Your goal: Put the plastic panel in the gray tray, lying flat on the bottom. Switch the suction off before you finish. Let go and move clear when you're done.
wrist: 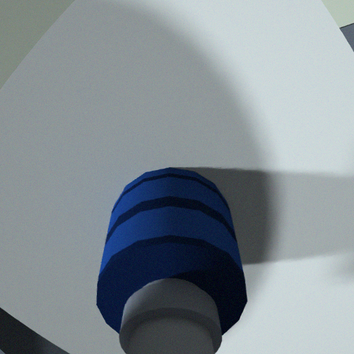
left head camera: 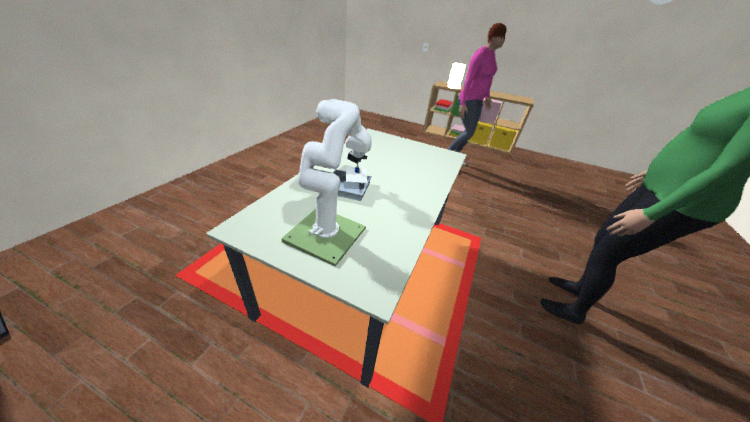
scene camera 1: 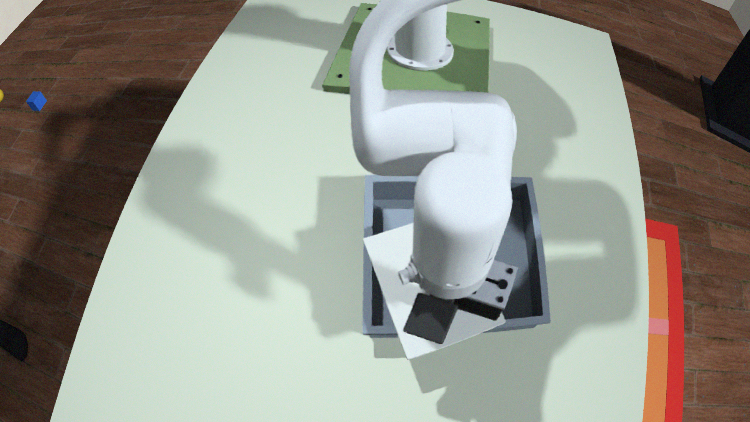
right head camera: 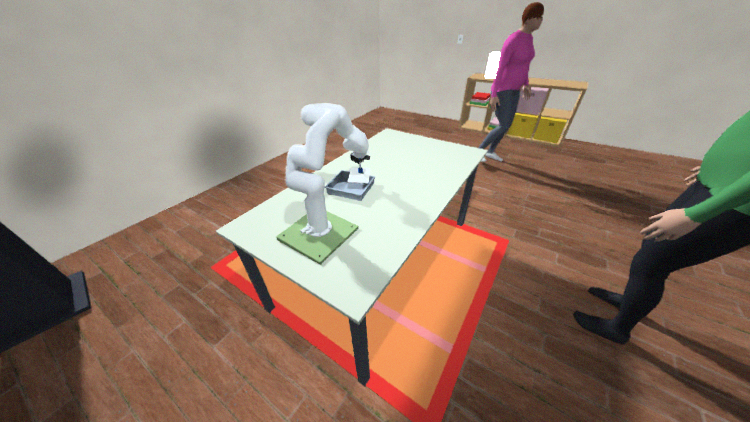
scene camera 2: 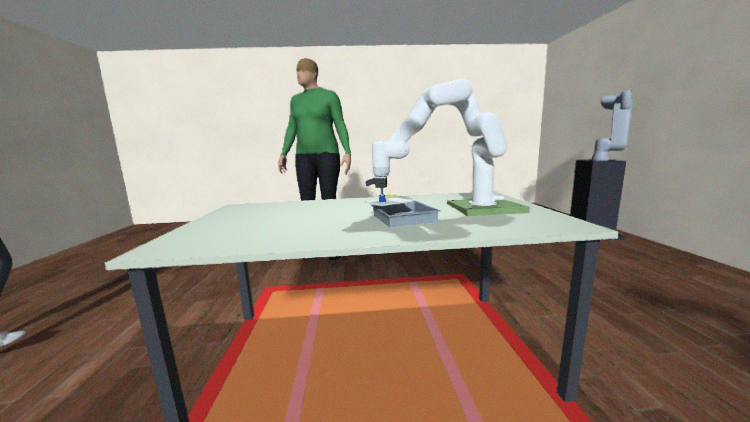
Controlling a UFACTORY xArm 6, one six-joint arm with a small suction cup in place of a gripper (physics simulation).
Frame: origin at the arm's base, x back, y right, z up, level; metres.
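Seen in the pictures: end effector, tool point: (left head camera: 356, 172) (right head camera: 360, 173) (scene camera 2: 382, 203); arm's base, origin of the base link: (left head camera: 326, 228) (scene camera 1: 420, 50) (right head camera: 319, 228) (scene camera 2: 482, 203).
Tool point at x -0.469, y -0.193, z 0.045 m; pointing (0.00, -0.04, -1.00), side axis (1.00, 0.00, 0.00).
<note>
Pixels of each thing's top centre, then the offset from my tool point to it. Level surfaces: height alone.
- plastic panel, middle of its top: (scene camera 1: 435, 279) (scene camera 2: 388, 199) (left head camera: 356, 173) (right head camera: 359, 173) dx +0.027, dy +0.019, dz +0.014 m
- gray tray, middle of its top: (scene camera 1: 460, 249) (scene camera 2: 403, 207) (left head camera: 347, 181) (right head camera: 350, 181) dx +0.091, dy +0.006, dz -0.018 m
- pale table, its level: dz -0.068 m
The plastic panel (left head camera: 352, 177) (right head camera: 358, 178) (scene camera 1: 387, 272) (wrist: 75, 150) is a thin white rectangular sheet. My suction cup (left head camera: 357, 170) (right head camera: 360, 170) (scene camera 2: 382, 198) (wrist: 170, 220) is blue and pressed against its upper face, holding it about level. The gray tray (left head camera: 350, 195) (right head camera: 343, 194) (scene camera 1: 537, 251) (scene camera 2: 411, 217) stands open on the table beneath. The panel is around rim height or slightly above, turned relative to the tray. In scene camera 1 it reaches over the tray's left and near walls. The arm hides the cup and part of the panel there.
The green base plate (left head camera: 301, 241) (right head camera: 298, 242) (scene camera 1: 340, 78) (scene camera 2: 487, 209) carries the arm on the pale table (left head camera: 251, 220) (scene camera 1: 236, 341) (scene camera 2: 236, 241). A person in green (left head camera: 697, 152) (scene camera 2: 314, 120) and one in pink (left head camera: 478, 73) stand away from the table. A blue cube (scene camera 1: 36, 100) lies on the floor.
</note>
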